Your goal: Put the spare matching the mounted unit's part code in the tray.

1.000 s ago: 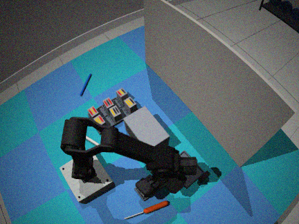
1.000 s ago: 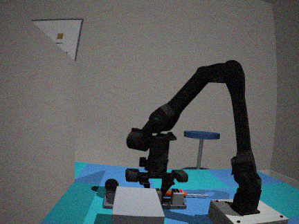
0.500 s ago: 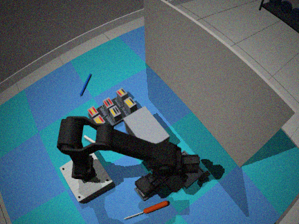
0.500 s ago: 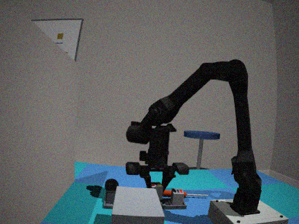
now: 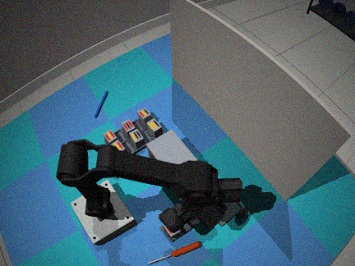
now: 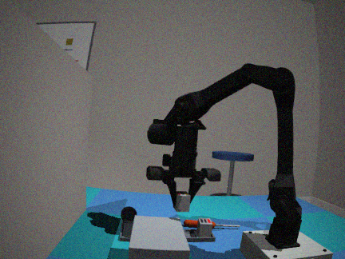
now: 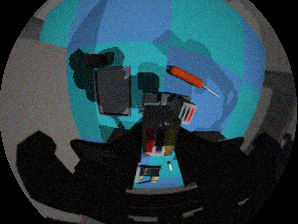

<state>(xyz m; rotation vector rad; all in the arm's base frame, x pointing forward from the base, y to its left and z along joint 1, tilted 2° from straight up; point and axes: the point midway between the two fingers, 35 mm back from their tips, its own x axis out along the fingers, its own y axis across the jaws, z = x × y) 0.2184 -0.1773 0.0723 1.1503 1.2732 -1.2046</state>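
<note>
The dark grey flat tray lies 110 mm ahead of my gripper tip, 90 mm below it and 20 mm to the right of it. Round my gripper tip: grey spare: 20 mm above; then blue pen: 590 mm to the left, 90 mm below; then tall grey wall panel: 310 mm ahead, 170 mm to the left, 130 mm above.
</note>
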